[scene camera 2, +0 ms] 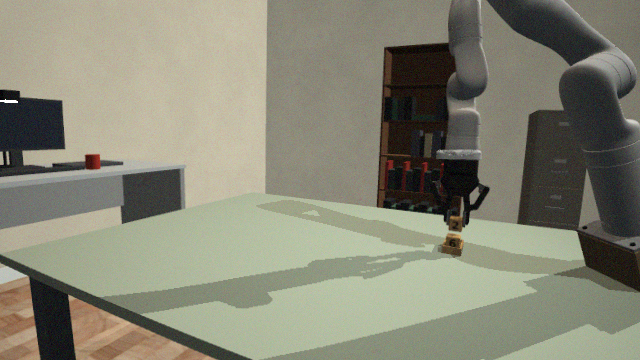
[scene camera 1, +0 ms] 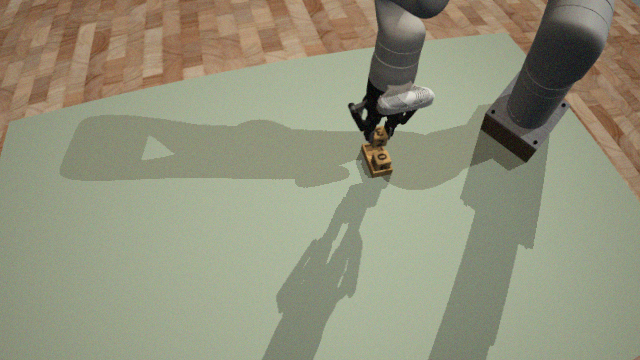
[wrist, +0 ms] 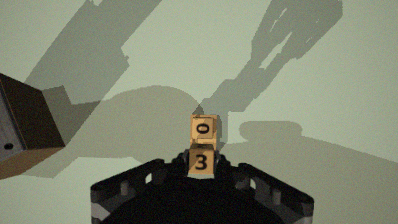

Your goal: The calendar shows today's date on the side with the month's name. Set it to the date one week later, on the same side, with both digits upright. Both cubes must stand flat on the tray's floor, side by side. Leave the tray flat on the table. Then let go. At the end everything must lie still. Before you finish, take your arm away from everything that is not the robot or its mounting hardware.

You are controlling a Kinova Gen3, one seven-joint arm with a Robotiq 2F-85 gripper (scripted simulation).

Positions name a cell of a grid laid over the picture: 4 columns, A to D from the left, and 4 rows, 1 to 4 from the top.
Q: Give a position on a cube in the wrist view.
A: At C3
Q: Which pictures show the gripper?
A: Scene camera 2, scene camera 1 and the wrist view: all of them.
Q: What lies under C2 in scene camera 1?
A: The gripper.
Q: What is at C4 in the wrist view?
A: The gripper.
